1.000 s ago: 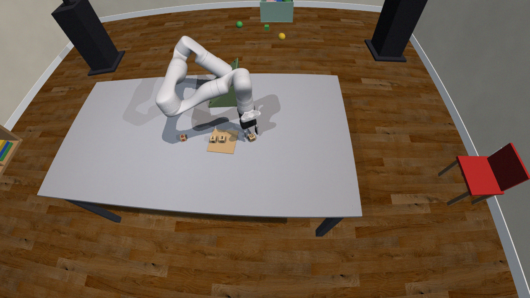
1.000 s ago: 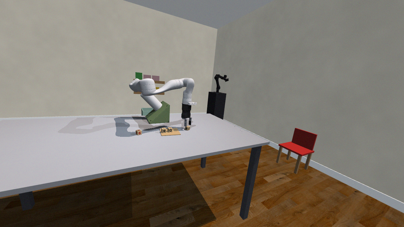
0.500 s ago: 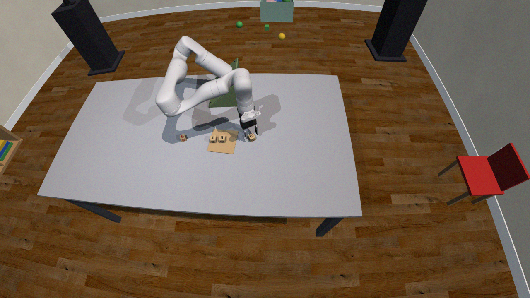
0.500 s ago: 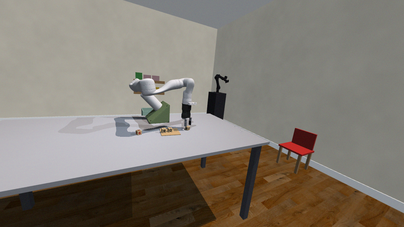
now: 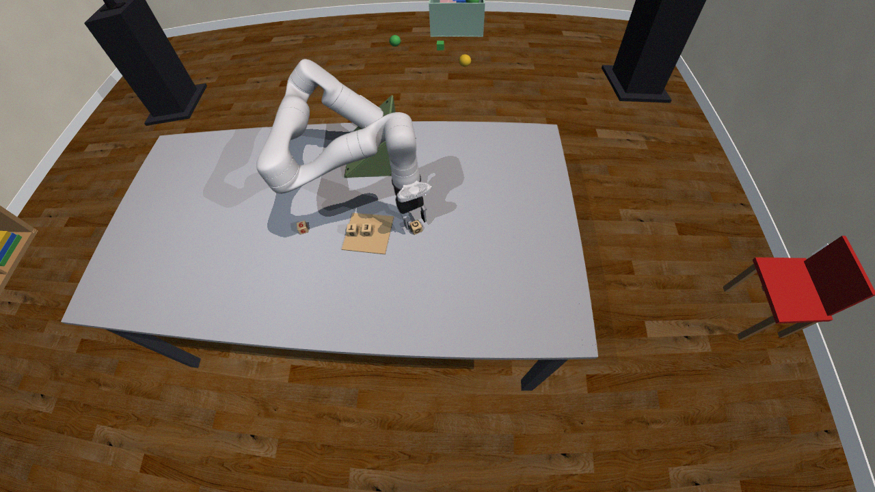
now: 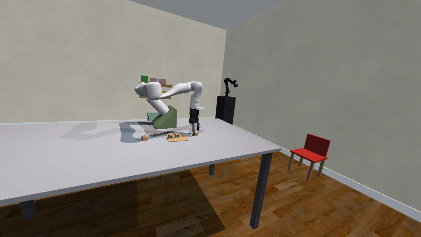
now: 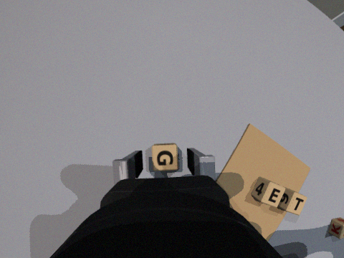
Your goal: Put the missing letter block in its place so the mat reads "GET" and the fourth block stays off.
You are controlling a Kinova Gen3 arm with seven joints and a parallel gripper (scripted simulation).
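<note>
Right now my hand is 4 cm above the G block. Round my hand: tan mat 15 cm to the right, 5 cm below.
</note>
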